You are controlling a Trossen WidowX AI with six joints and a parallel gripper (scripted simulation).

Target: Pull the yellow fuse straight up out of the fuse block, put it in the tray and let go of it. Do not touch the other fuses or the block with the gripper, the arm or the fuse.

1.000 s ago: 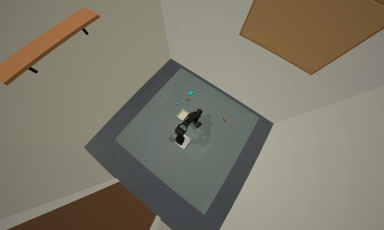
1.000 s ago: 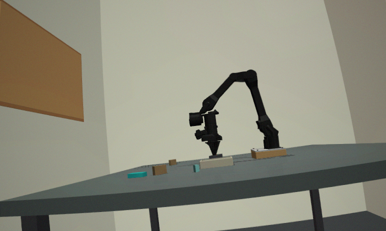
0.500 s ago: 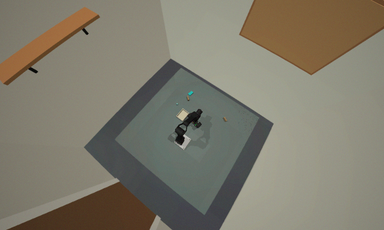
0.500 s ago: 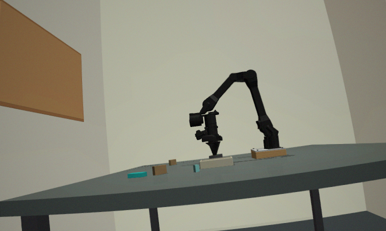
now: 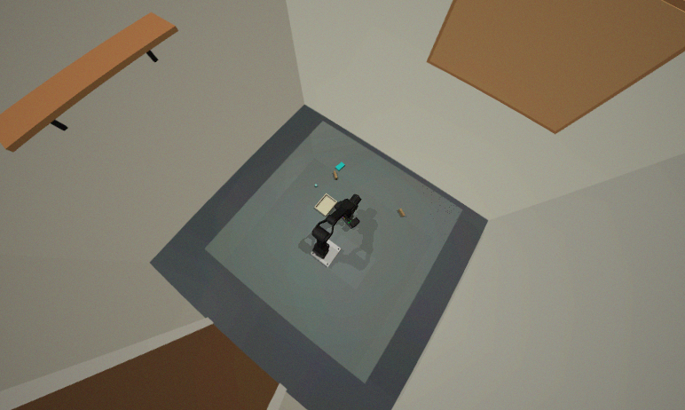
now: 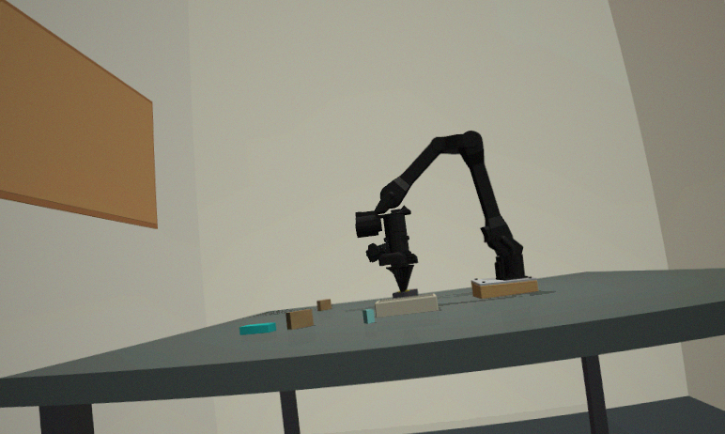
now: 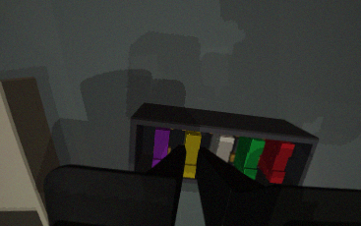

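Right now my gripper tip is 1 cm short of the purple fuse, 2 cm to the right of it and 1 cm above it. Also, from my gripper tip: green fuse (2 cm behind, 4 cm to the right, 1 cm below); then white fuse (1 cm behind, 2 cm to the right, 1 cm below); then yellow fuse (1 cm below).
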